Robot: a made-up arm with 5 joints. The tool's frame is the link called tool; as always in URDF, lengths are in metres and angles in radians. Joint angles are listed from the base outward. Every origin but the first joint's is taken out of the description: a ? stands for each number. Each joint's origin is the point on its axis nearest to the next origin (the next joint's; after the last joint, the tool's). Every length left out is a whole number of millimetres.
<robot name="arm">
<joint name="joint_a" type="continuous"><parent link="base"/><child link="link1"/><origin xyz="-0.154 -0.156 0.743" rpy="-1.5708 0.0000 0.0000"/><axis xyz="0 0 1"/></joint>
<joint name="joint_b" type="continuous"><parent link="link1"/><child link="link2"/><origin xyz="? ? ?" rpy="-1.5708 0.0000 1.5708"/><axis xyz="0 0 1"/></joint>
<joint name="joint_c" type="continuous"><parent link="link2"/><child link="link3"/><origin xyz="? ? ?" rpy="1.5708 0.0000 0.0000"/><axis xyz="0 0 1"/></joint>
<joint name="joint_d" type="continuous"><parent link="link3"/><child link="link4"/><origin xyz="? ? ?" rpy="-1.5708 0.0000 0.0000"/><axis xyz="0 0 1"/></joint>
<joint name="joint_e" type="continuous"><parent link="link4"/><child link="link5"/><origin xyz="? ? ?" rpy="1.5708 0.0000 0.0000"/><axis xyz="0 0 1"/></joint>
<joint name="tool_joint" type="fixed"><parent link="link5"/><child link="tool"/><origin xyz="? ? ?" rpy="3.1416 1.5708 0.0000"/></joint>
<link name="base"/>
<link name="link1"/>
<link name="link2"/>
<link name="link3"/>
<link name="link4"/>
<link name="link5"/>
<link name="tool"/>
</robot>
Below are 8 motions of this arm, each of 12 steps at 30 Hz.
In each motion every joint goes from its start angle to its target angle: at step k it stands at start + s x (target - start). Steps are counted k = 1, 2, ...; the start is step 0. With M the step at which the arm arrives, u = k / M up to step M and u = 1 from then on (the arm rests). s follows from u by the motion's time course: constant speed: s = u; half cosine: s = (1 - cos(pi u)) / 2; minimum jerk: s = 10 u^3 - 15 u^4 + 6 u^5.
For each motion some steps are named. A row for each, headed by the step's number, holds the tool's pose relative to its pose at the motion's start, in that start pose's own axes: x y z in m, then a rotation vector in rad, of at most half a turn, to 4 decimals.
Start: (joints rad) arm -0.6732 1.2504 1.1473 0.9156 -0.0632
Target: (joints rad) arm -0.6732 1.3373 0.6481 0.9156 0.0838
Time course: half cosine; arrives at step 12
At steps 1, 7, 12:
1: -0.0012 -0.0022 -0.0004 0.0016 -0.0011 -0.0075
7: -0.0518 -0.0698 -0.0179 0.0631 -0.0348 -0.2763
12: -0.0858 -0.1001 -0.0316 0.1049 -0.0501 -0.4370

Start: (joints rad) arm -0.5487 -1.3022 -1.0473 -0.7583 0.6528
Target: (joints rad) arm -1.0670 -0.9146 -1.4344 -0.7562 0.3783
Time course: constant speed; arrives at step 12
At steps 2, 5, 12:
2: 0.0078 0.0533 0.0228 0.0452 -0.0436 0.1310
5: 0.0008 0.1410 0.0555 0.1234 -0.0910 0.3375
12: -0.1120 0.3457 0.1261 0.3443 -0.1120 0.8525

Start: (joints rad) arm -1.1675 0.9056 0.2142 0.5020 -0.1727
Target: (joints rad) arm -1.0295 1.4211 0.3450 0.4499 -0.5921
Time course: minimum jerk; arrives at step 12
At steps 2, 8, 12:
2: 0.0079 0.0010 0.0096 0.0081 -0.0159 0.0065
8: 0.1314 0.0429 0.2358 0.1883 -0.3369 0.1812
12: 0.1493 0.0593 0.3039 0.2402 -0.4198 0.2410

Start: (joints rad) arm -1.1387 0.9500 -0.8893 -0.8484 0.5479
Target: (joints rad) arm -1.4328 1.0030 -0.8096 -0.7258 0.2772
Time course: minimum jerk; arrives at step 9
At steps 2, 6, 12:
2: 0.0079 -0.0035 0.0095 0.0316 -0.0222 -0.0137
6: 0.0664 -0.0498 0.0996 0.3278 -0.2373 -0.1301
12: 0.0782 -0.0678 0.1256 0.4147 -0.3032 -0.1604

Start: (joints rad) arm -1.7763 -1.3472 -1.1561 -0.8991 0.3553
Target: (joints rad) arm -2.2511 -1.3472 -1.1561 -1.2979 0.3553
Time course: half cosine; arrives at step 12
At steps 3, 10, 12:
3: -0.0414 0.0215 -0.0402 -0.0126 0.1029 0.0688
10: -0.3332 0.0513 -0.1681 -0.1100 0.6588 0.4270
12: -0.3605 0.0468 -0.1709 -0.1207 0.7063 0.4566

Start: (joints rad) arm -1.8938 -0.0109 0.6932 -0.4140 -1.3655
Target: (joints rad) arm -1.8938 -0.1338 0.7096 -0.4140 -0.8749
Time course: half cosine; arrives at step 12
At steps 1, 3, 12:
1: -0.0004 -0.0005 -0.0002 -0.0092 0.0014 -0.0013
3: -0.0037 -0.0042 -0.0017 -0.0787 0.0126 -0.0111
12: -0.0258 -0.0253 -0.0120 -0.5370 0.1015 -0.0564

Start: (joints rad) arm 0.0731 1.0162 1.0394 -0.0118 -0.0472
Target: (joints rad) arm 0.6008 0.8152 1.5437 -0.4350 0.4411
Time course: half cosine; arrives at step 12
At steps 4, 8, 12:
4: -0.0007 -0.0170 0.0446 -0.3259 0.0284 0.0823
8: -0.0071 -0.0669 0.1782 -1.0051 0.0318 0.1532
12: -0.0174 -0.0876 0.2690 -1.3485 0.0147 0.1334

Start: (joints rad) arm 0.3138 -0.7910 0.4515 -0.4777 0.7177
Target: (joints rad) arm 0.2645 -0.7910 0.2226 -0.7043 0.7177
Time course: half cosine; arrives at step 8
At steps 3, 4, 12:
3: -0.0182 0.0580 -0.0011 0.0660 0.0174 0.0797
4: -0.0314 0.0932 0.0007 0.1052 0.0268 0.1311
12: -0.0734 0.1811 0.0130 0.2007 0.0460 0.2721

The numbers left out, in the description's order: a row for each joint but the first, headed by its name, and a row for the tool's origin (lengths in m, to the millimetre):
joint_b: 0.004 -0.073 0.000
joint_c: 0.047 0.070 0.000
joint_d: -0.049 0.181 0.000
joint_e: 0.401 0.432 0.000
tool: -0.011 0.022 0.000

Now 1 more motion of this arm.
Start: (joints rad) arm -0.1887 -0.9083 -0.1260 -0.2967 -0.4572
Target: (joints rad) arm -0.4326 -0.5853 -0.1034 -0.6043 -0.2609
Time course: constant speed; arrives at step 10
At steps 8, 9, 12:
8: 0.0211 0.0988 -0.0359 -0.1137 0.0795 0.1849
9: 0.0221 0.1110 -0.0399 -0.1278 0.0866 0.2083
12: 0.0228 0.1231 -0.0437 -0.1417 0.0931 0.2317

